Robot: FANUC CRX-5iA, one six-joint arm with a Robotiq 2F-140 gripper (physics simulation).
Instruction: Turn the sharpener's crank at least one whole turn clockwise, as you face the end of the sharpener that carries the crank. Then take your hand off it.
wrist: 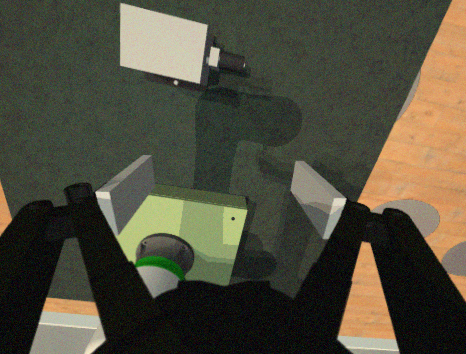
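Observation:
The sharpener shows as a pale, box-like body at the upper left of the wrist view, on the dark green surface. At its right end is a dark end face with a small white block and a dark cylindrical crank handle that points right. My gripper is open and empty, its two grey finger pads wide apart. In the view the sharpener lies beyond the fingertips and to the left of the middle. The crank handle is roughly in line with the space between the fingers, well apart from both. The sharpener's lower sides are mostly hidden.
A yellow-green mounting block carries the arm's round base below and between the fingers. The dark green surface has arm shadows on it. Wooden floor with grey discs lies beyond its right edge.

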